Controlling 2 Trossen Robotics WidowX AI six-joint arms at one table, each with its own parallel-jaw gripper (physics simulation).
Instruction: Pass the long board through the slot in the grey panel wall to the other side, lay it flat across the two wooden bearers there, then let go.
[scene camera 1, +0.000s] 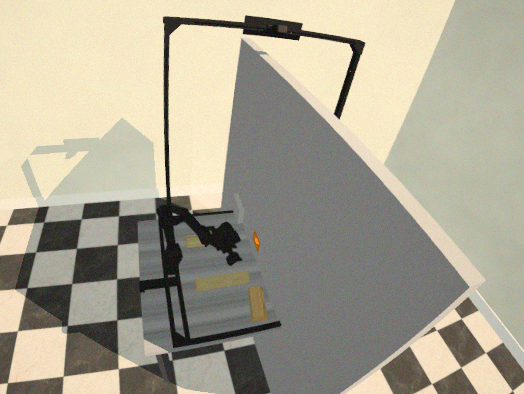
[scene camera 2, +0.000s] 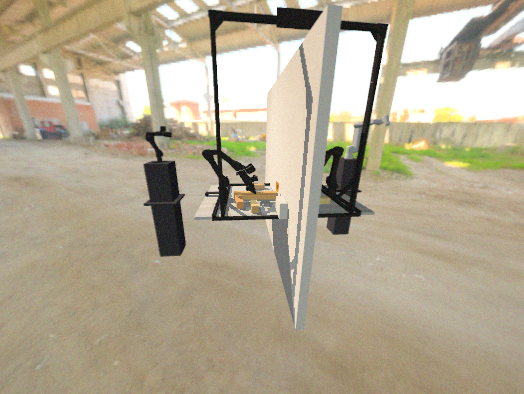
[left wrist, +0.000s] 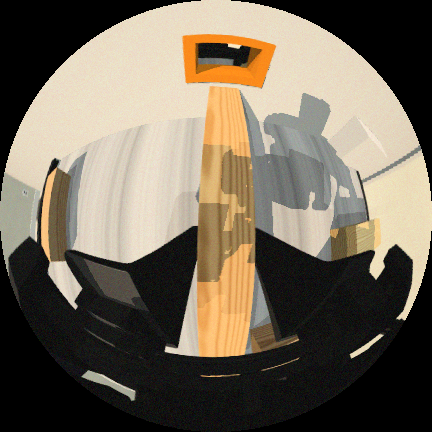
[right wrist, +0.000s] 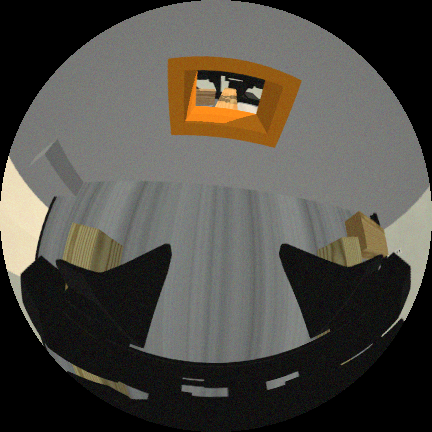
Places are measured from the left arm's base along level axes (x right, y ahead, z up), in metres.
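Where they show: left gripper, fingertip midpoint: (scene camera 2: 255, 193) (left wrist: 224, 232) (right wrist: 227, 101); right gripper, fingertip midpoint: (scene camera 1: 239, 253) (right wrist: 227, 250); left arm's base, link origin: (left wrist: 202, 390); right arm's base, link origin: (scene camera 1: 170, 269) (scene camera 2: 331, 193) (left wrist: 201, 52).
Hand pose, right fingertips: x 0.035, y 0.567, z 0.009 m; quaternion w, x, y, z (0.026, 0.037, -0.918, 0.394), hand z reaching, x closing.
Things, the pixels of their centre, and the offset from my right fingertips. "spot": a spot on its surface instead.
- long board, body centre: (left wrist: 221, 236) (right wrist: 226, 107) (scene camera 2: 255, 195) dx +0.000, dy -0.308, dz +0.002 m
- orange-rimmed slot, surface spot: (right wrist: 178, 100) spot: dx +0.047, dy -0.082, dz +0.071 m
- board's end, surface spot: (right wrist: 228, 97) spot: dx -0.001, dy -0.295, dz +0.031 m
- tan block, body centre: (right wrist: 370, 239) (scene camera 1: 257, 303) dx -0.288, dy -0.011, dz -0.009 m
The long board (scene camera 2: 265, 196) (left wrist: 225, 320) lies level on the left arm's side of the grey panel wall (scene camera 1: 325, 200) (left wrist: 125, 90) (right wrist: 350, 65), its far end toward the orange-rimmed slot (scene camera 1: 256, 241) (left wrist: 190, 65) (right wrist: 178, 100). My left gripper (scene camera 2: 254, 191) (left wrist: 224, 232) is shut on the board, one finger on each side. Through the slot, the board's end (right wrist: 228, 97) shows. My right gripper (scene camera 1: 233, 259) (right wrist: 227, 250) is open and empty on the other side, between two wooden bearers: one bearer (scene camera 1: 193, 241) (right wrist: 82, 245) at picture left in the right wrist view, one bearer (scene camera 1: 222, 281) (right wrist: 347, 250) at picture right.
A tan block (scene camera 1: 257, 304) (right wrist: 367, 235) lies beyond the right-hand bearer, near the wall. A pale block (scene camera 1: 240, 209) (scene camera 2: 282, 207) stands against the wall. Wooden blocks (scene camera 2: 239, 202) (scene camera 2: 255, 206) (left wrist: 59, 215) (left wrist: 355, 237) lie around the board. A black frame (scene camera 1: 167, 110) (scene camera 2: 216, 90) rises over the table.
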